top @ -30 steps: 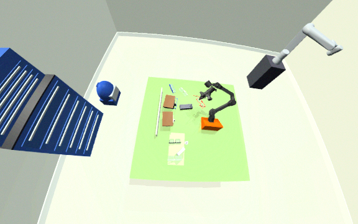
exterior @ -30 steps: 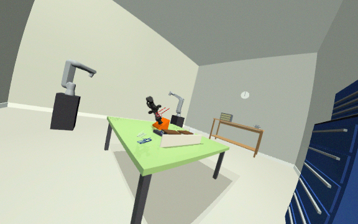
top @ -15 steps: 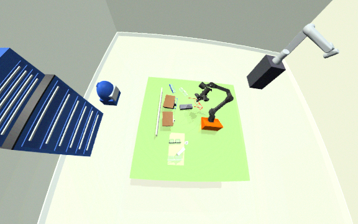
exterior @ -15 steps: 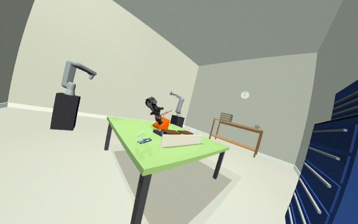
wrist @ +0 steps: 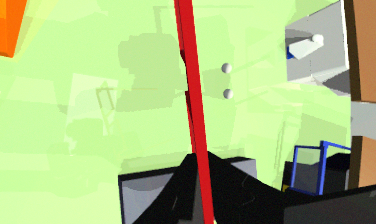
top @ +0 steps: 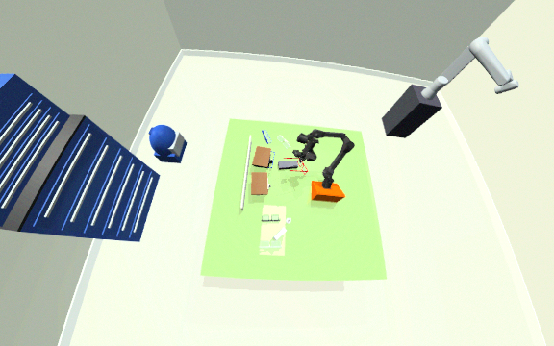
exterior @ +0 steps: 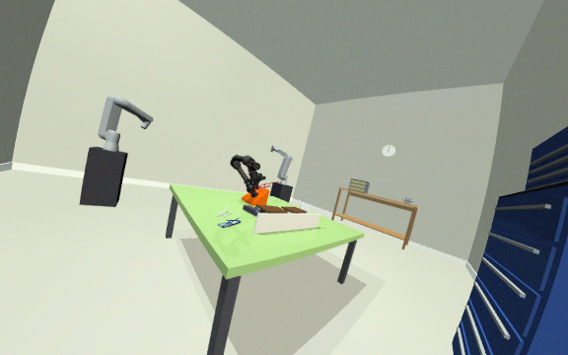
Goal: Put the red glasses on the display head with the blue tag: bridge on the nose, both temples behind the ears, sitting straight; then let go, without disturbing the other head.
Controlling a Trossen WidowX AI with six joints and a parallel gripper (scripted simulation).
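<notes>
The display head lies 260 mm ahead of my gripper tip, 160 mm to the left of it and 110 mm below it. The rest, counted from my gripper tip: white peg (400 mm to the left, 140 mm below, 50 mm ahead); long white panel (390 mm ahead, 110 mm below, 60 mm to the left); dark case (150 mm below, 70 mm ahead, 50 mm to the right).
</notes>
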